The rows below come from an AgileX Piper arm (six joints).
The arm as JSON. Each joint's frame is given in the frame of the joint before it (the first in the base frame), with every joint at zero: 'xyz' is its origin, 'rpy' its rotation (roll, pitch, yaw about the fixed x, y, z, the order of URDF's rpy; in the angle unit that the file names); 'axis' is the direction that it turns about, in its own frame. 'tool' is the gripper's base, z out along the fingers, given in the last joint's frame.
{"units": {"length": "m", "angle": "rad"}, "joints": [
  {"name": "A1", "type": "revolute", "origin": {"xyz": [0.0, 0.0, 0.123], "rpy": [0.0, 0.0, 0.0]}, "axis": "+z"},
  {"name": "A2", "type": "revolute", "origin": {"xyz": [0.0, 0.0, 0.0], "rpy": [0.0, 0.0, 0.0]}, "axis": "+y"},
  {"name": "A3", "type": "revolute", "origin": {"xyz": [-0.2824, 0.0, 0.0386], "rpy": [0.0, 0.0, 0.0]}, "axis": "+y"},
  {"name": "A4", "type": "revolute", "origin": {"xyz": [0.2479, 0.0, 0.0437], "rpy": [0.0, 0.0, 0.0]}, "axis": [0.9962, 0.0, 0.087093]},
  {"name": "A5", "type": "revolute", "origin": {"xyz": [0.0, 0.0, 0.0], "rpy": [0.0, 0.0, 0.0]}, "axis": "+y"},
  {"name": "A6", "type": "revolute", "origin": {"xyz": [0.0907, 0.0, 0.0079], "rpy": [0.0, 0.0, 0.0]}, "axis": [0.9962, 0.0, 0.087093]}
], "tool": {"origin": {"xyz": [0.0, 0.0, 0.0], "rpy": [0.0, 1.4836, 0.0]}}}
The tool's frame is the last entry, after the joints.
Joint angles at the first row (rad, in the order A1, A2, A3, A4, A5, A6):
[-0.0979, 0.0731, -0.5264, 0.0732, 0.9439, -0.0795]
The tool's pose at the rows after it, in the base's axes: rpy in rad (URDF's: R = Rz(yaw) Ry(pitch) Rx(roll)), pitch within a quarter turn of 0, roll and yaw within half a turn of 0; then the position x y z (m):
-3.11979 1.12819 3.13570 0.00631 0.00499 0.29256
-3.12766 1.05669 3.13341 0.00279 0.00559 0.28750
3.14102 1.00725 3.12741 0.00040 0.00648 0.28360
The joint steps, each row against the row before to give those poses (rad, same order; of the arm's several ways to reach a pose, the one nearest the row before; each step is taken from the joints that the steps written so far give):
[0.0000, 0.0000, -0.0079, 0.0001, 0.0491, 0.0000]
[0.0001, 0.0000, -0.0036, -0.0001, 0.0753, 0.0001]
[-0.0001, -0.0005, 0.0000, 0.0061, 0.0505, -0.0001]

